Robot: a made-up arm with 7 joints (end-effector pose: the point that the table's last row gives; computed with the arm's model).
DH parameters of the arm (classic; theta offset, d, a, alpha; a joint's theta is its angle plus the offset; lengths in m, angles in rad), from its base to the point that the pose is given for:
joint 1: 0 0.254 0 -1.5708
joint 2: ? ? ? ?
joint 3: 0 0.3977 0.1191 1.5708
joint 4: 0 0 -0.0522 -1.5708
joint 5: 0 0.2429 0 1.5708
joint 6: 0 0 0.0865 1.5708
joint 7: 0 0 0 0
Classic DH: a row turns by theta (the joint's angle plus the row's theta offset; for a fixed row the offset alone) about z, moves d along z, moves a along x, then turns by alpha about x.
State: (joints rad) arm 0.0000 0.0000 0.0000 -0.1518 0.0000 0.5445 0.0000
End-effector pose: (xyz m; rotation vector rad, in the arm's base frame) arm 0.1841 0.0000 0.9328 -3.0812 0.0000 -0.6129
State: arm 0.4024 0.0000 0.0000 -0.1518 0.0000 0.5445 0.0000
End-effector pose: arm 0.1694 0.0721 0.9328 -2.9464 -0.6009 -0.5861
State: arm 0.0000 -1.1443 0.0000 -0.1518 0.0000 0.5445 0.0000
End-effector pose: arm -0.5418 0.0000 0.7025 -2.2587 0.0000 -2.1836
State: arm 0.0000 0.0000 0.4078 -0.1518 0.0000 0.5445 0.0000
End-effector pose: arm 0.1690 0.0730 0.9328 -2.9438 -0.6087 -0.5856
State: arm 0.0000 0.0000 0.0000 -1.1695 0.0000 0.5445 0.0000
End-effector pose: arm 0.3925 0.0000 0.7440 -2.9894 0.0000 0.9658
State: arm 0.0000 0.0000 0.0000 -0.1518 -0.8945 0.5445 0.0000
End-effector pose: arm 0.1568 -0.0577 0.9370 2.5441 -1.1696 0.5061
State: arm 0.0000 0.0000 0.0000 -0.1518 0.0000 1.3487 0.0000
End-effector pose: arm 0.1358 0.0000 0.9802 -2.5956 0.0000 -1.7699
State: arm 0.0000 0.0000 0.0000 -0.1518 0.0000 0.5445 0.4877
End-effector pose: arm 0.1841 0.0000 0.9328 -2.9036 0.7224 -0.5776
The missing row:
joint 2: 0 0 0 1.5708
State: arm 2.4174 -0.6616 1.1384 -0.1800 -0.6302 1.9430 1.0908
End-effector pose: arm 0.2552 -0.3581 0.8454 -0.1991 -0.7959 0.5394
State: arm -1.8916 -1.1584 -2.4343 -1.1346 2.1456 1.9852 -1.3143
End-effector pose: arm -0.0202 0.6866 0.1862 -0.8823 -0.3402 0.6217
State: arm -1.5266 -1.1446 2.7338 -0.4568 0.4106 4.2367 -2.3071
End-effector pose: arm 0.0339 0.5756 0.4075 -0.1281 0.5800 2.2316
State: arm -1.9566 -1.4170 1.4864 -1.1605 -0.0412 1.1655 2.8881
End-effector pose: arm 0.5759 0.3392 0.3725 -0.2445 -2.1003 1.8156
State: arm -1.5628 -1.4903 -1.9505 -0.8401 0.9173 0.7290 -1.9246
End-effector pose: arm -0.3343 0.6094 0.2268 0.9651 -0.4159 0.9036
